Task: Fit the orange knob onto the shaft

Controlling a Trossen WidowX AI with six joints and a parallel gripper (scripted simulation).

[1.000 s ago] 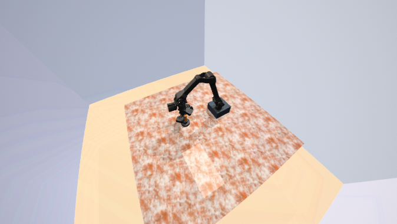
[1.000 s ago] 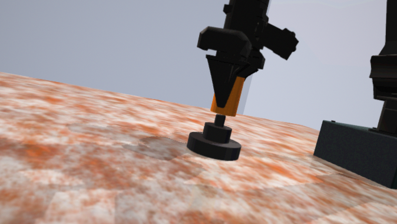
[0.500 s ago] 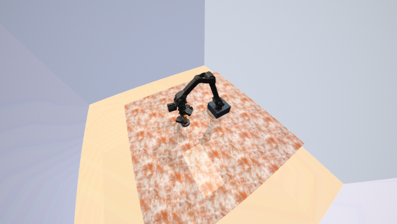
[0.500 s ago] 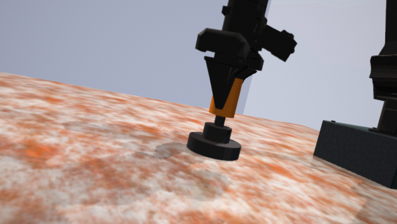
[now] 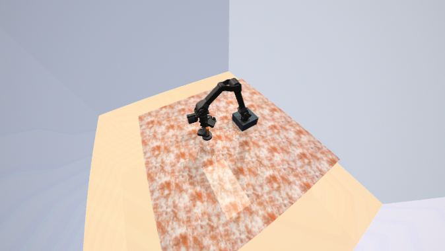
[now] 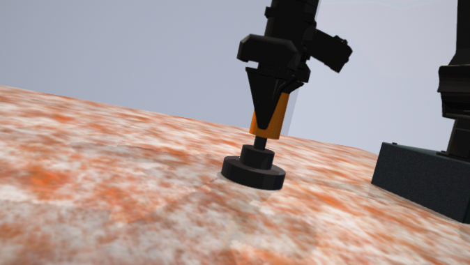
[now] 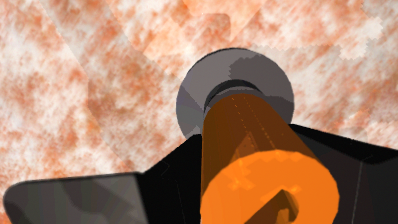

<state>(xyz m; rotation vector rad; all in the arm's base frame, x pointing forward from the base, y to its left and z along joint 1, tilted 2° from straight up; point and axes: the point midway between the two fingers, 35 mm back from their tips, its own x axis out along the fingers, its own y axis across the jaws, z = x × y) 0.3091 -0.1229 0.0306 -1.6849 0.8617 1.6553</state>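
The orange knob lies 20 mm above my gripper tip. The rest, counted from my gripper tip: pedestal: 40 mm below.
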